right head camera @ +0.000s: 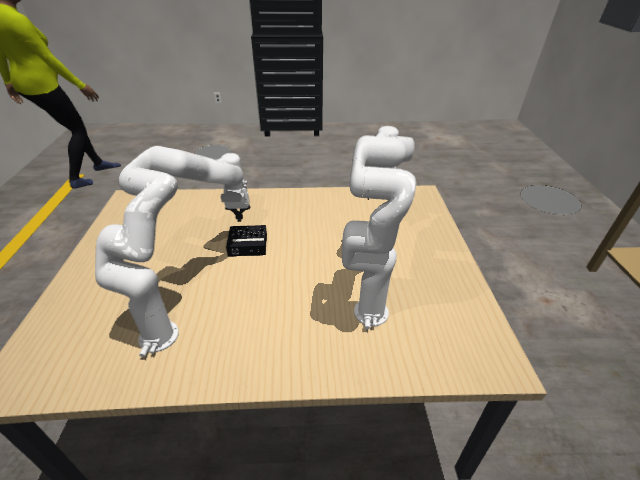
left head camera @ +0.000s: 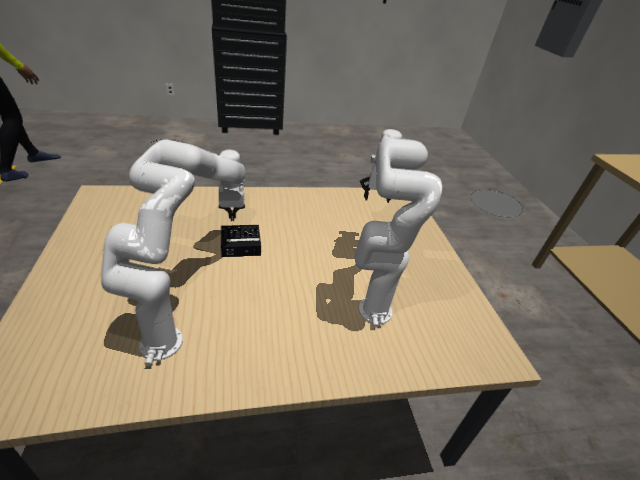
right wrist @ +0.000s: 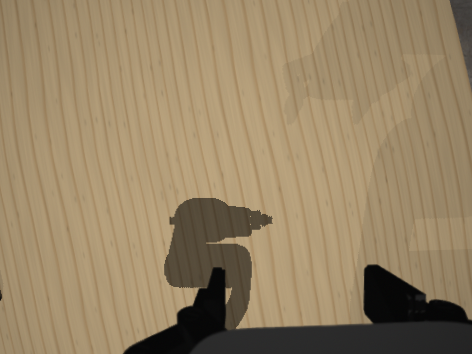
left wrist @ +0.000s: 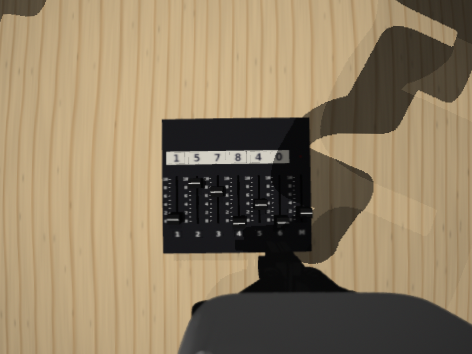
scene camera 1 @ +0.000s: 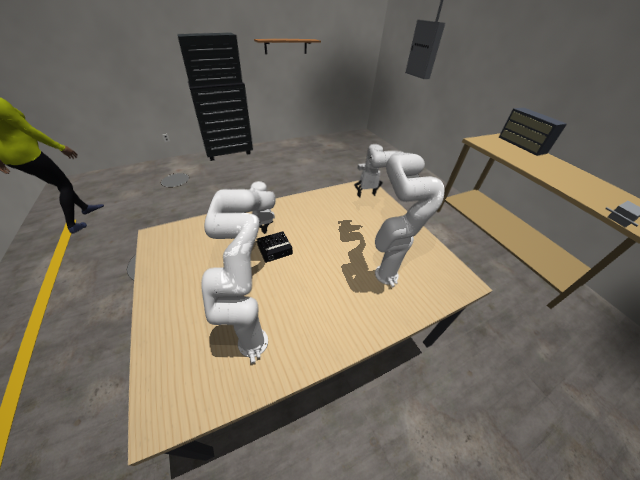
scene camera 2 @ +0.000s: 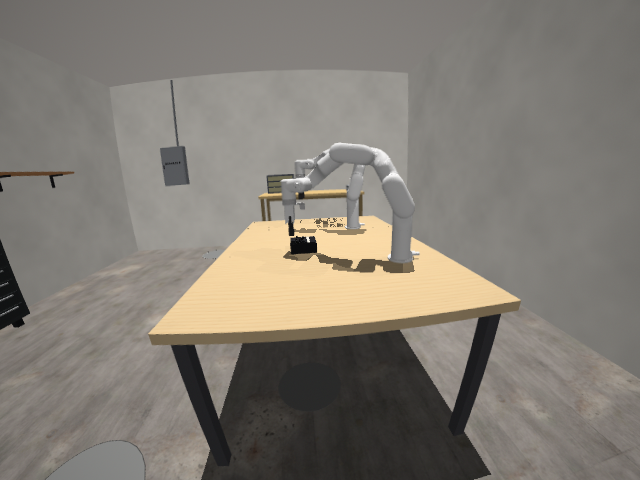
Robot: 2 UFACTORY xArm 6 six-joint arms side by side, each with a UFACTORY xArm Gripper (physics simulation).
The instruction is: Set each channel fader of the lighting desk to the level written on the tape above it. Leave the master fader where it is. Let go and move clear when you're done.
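Frame: origin at the left arm's base, x ahead, y left, z up, level; millimetres.
Seen in the pictures: left gripper, fingertip midpoint: [right head camera: 239,220] [left head camera: 232,219] [left wrist: 274,258] [scene camera 1: 264,232] [scene camera 2: 291,235]; right gripper, fingertip midpoint: [right head camera: 379,199] [left head camera: 376,200] [right wrist: 294,290] [scene camera 1: 366,195] [scene camera 2: 301,198]; left arm's base, link origin: [right head camera: 159,336] [left head camera: 161,343] [scene camera 1: 253,342] [scene camera 2: 400,258]; right arm's base, link origin: [right head camera: 371,312] [left head camera: 375,311] [scene camera 1: 386,274] [scene camera 2: 352,227].
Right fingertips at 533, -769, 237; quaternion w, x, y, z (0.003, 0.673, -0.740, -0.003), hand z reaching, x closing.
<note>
Offsets run from my right fingertips to a thing's middle, as dx, dy, dz. Level surfaces: height alone.
The black lighting desk {-38, +559, -203} [left head camera: 240,248] [right head camera: 247,249] [scene camera 1: 276,252] [scene camera 2: 303,248] [left wrist: 225,135] lies on the table. Its tape {-66, +547, -182} [left wrist: 227,157] reads 1, 5, 7, 8, 4, 0. In the left wrist view, fader 1 {+2, +499, -175} [left wrist: 173,219] is near the bottom, fader 2 {-36, +517, -175} [left wrist: 195,183] near 9, fader 3 {-29, +540, -175} [left wrist: 216,191] near 7, fader 4 {+0, +565, -175} [left wrist: 239,222] and fader 6 {-5, +609, -175} [left wrist: 282,222] near 0, fader 5 {-21, +585, -175} [left wrist: 260,204] near 4, the master {-17, +631, -175} [left wrist: 306,213] near 2. My left gripper [left head camera: 232,217] [right head camera: 238,217] [left wrist: 274,258] is shut, empty, above the desk's far edge. My right gripper [scene camera 1: 368,193] [right wrist: 294,290] is open and empty, far from the desk.
The wooden table {dz -237} [left head camera: 268,330] [right head camera: 268,330] [scene camera 1: 310,320] carries both arms. A side bench [scene camera 1: 568,175] stands at the right in scene camera 1. A person [right head camera: 38,56] [scene camera 1: 20,139] stands beyond the table at the left, and a dark drawer cabinet [left head camera: 250,67] stands at the back.
</note>
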